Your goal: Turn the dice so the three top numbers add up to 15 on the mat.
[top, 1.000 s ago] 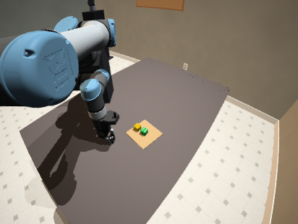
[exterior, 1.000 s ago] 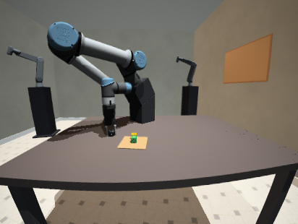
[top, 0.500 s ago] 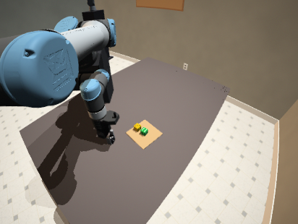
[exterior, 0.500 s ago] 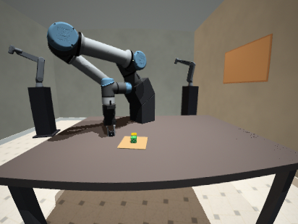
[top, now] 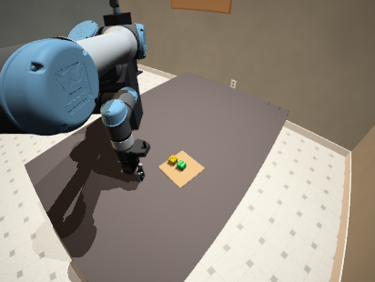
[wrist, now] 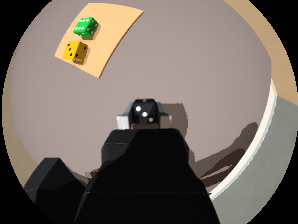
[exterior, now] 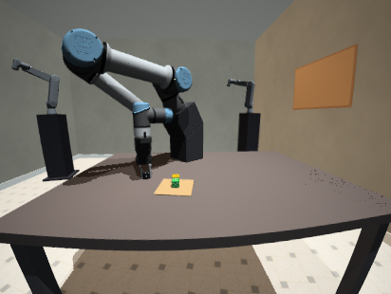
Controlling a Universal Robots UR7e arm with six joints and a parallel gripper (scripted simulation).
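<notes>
Now: hand right at the black die. Round my hand: yellow die (9 cm ahead, 13 cm to the left); then green die (13 cm ahead, 12 cm to the left); then tan mat (13 cm ahead, 12 cm to the left, 2 cm below).
</notes>
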